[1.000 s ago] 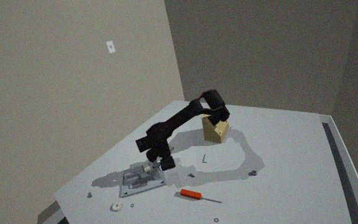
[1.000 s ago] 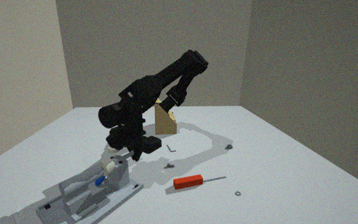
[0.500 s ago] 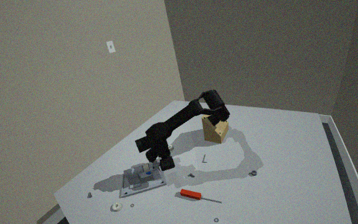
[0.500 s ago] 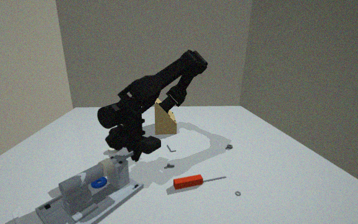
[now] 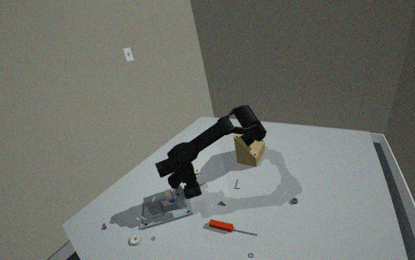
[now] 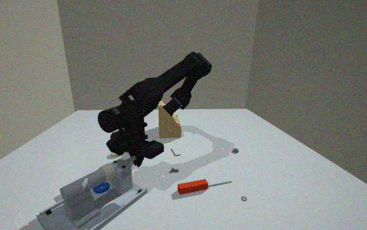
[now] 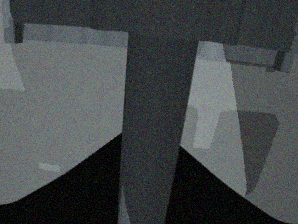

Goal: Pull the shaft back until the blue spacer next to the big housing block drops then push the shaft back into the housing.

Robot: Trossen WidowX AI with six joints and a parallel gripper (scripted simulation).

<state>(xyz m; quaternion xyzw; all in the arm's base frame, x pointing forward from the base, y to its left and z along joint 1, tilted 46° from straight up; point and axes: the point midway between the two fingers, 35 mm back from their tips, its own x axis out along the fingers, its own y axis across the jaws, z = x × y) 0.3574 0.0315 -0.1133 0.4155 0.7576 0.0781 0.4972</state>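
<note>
The grey shaft lies 40 mm ahead of my gripper tip, 30 mm to the right of it and 30 mm above it. Also, from my gripper tip: blue spacer: 60 mm ahead, 90 mm to the right, 40 mm below; then bolt: 40 mm behind, 120 mm to the left, 40 mm below; then cream spacer: 90 mm ahead, 60 mm to the right, 30 mm above.
</note>
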